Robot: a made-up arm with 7 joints.
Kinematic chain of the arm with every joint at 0, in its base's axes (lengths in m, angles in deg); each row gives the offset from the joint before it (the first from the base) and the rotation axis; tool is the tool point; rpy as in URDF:
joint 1: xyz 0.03 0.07 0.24 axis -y
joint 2: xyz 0.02 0.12 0 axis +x
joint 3: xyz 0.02 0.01 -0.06 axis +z
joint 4: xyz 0.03 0 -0.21 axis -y
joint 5: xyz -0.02 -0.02 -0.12 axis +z
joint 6: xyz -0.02 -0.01 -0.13 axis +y
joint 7: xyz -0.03 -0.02 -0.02 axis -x
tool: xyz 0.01 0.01 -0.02 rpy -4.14 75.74 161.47
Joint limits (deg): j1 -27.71..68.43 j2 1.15..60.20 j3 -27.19..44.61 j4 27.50..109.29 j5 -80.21..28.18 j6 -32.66..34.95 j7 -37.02..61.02
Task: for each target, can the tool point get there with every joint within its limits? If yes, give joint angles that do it. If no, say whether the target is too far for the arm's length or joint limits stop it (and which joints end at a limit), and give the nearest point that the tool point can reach.
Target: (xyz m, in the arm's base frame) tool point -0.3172 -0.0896 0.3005
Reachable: no: joint limits stop it (at a limit: joint 1, joint 2, joint 3, joint 4, joint 5, joint 6, joint 7) | nearest point 0.1602 -0.0091 -0.0919 | short by 0.623 m
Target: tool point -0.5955 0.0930 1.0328
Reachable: no: too far | nearest point 0.0725 0.4499 0.5485 | short by 0.899 m
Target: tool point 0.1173 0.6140 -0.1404
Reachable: yes | joints -20.19 50.48 10.92 39.09 -30.40 -13.93 9.46
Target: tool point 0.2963 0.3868 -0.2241
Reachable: yes | joints 10.53 11.74 34.14 36.81 -37.26 -9.04 -18.20
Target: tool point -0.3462 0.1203 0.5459
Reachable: no: joint limits stop it (at a limit: joint 1, joint 2, joint 3, joint 4, joint 5, joint 7) | nearest point 0.0290 0.4899 0.5099 | short by 0.528 m
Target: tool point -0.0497 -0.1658 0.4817
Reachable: no: joint limits stop it (at a limit: joint 1, joint 2, joint 3, joint 4, joint 5, joint 6, joint 7) | nearest point 0.3124 0.0035 0.4371 | short by 0.402 m
